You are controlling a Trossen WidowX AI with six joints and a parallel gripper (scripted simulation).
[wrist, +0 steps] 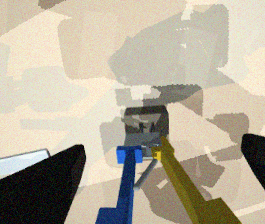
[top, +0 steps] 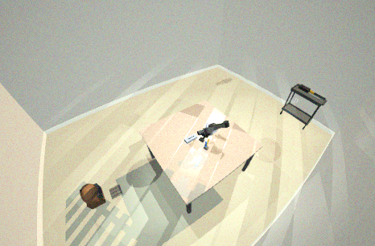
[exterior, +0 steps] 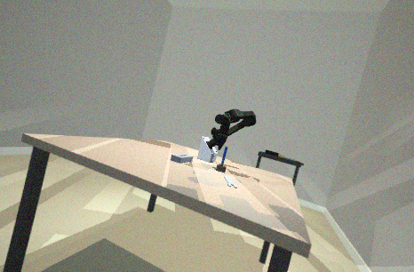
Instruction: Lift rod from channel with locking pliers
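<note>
The grey link bar is 4 cm to the left of my gripper tip and 3 cm below it. Round my gripper tip: holster: 4 cm to the left, 12 cm below; channel block: 7 cm ahead, 20 cm to the right, 11 cm below; yellow handle: 2 cm behind, 4 cm to the left, 3 cm below.
</note>
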